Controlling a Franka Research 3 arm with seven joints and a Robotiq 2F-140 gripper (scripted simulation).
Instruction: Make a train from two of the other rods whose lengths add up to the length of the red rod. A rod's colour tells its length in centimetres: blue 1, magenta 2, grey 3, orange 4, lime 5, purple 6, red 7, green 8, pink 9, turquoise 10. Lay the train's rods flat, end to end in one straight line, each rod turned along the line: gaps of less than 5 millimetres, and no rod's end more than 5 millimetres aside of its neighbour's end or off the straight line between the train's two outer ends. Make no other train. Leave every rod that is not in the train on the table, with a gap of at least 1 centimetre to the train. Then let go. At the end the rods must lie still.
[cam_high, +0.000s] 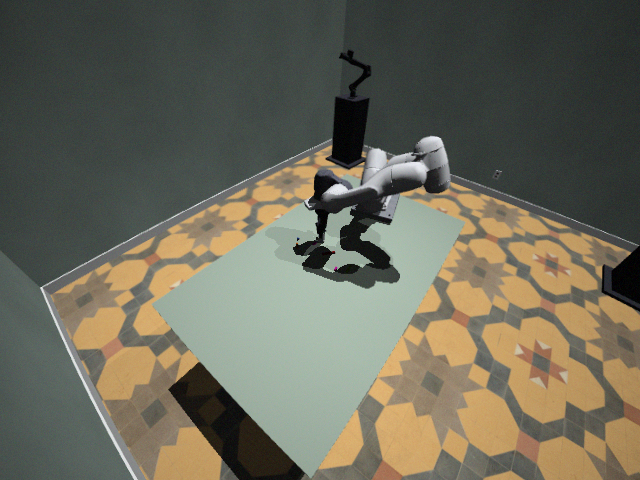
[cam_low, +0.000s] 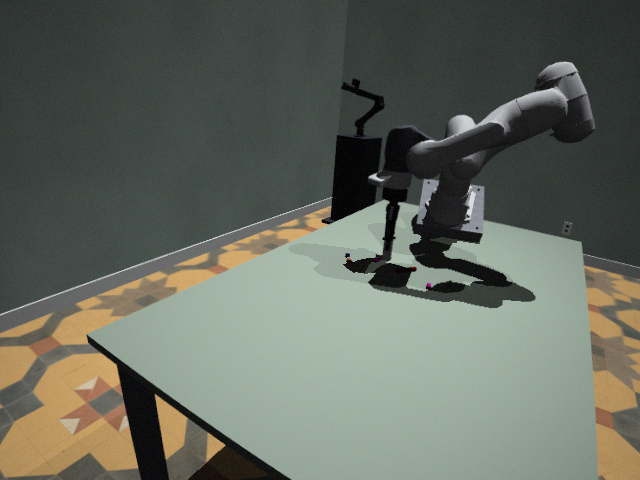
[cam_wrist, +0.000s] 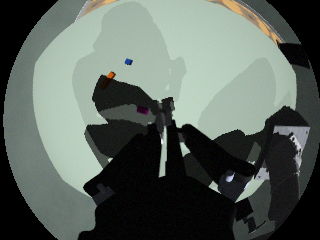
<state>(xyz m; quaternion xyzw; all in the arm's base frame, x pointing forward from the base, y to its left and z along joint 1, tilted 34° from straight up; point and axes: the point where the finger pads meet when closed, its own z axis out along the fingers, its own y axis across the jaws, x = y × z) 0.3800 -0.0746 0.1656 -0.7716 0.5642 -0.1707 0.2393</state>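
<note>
Now: hand 30 mm above the grey rod. Round my hand: red rod 40 mm ahead, 90 mm to the left, 30 mm below; then blue rod 80 mm ahead, 100 mm to the right, 30 mm below; then orange rod 120 mm ahead, 60 mm to the right, 30 mm below.
</note>
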